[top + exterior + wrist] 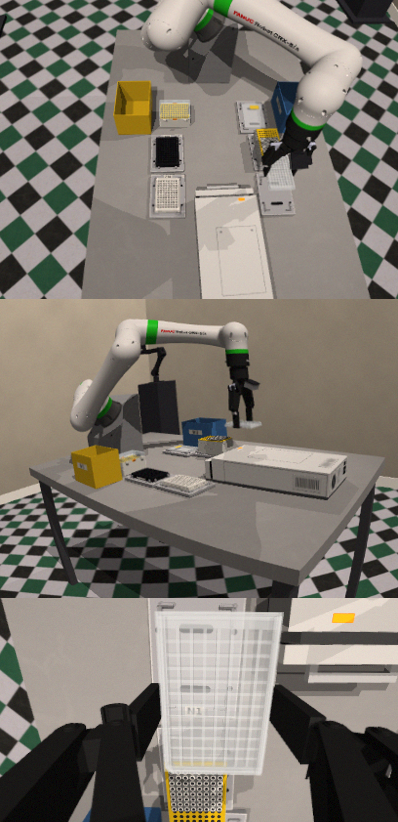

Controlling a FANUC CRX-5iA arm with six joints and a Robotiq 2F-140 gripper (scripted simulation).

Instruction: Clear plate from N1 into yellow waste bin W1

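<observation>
Now: hand 40 cm past the yellow waste bin, 46 cm to the left of it and 13 cm above it. The rest, counted from my hand: clear plate: 2 cm below; then yellow tip box: 17 cm behind, 3 cm to the left, 11 cm below; then white instrument: 19 cm ahead, 19 cm to the right, 12 cm below.
</observation>
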